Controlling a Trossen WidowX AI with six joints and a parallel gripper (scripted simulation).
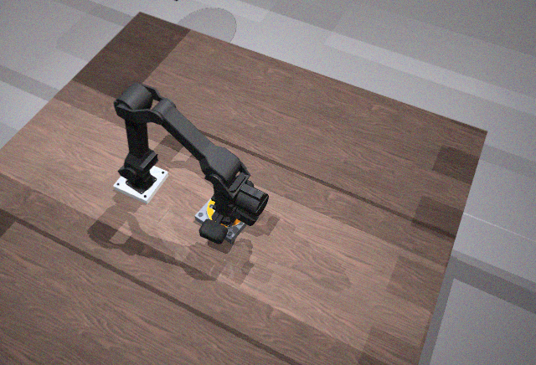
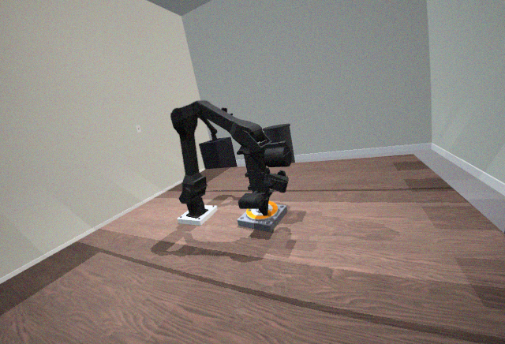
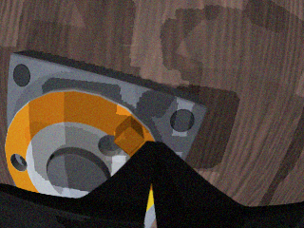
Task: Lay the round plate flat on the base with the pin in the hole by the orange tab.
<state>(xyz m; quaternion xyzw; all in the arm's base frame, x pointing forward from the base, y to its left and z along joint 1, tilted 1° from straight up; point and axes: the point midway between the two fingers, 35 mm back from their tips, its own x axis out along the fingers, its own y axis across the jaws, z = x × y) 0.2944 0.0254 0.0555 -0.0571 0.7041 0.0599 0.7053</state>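
Right now my gripper tip is 4 cm to the right of the square grey base, 4 cm past it and 2 cm above it.
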